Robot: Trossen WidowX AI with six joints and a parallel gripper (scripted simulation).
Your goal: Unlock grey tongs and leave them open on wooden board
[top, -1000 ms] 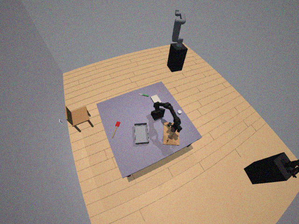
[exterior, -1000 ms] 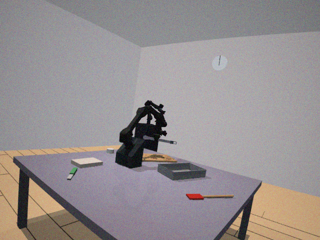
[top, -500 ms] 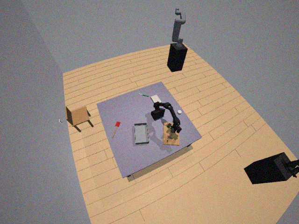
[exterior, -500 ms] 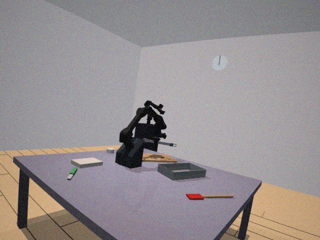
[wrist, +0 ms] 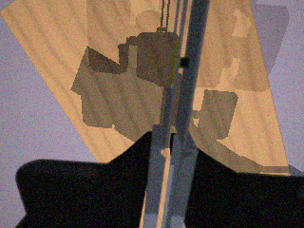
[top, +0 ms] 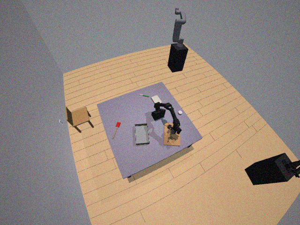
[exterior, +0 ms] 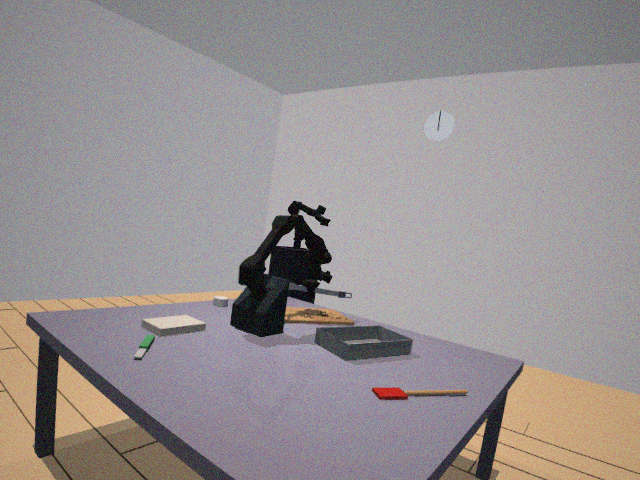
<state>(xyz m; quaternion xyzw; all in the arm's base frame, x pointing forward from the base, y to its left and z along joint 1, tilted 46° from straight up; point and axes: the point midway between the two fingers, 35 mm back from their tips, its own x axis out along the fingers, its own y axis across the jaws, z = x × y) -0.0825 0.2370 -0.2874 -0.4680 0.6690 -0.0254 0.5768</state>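
The wooden board lies 10 mm to the right of my gripper tip and 80 mm below it. The rest, counted from my gripper tip: red spatula 760 mm ahead, 350 mm to the right, 80 mm below; roasting tin 430 mm ahead, 140 mm to the right, 60 mm below.
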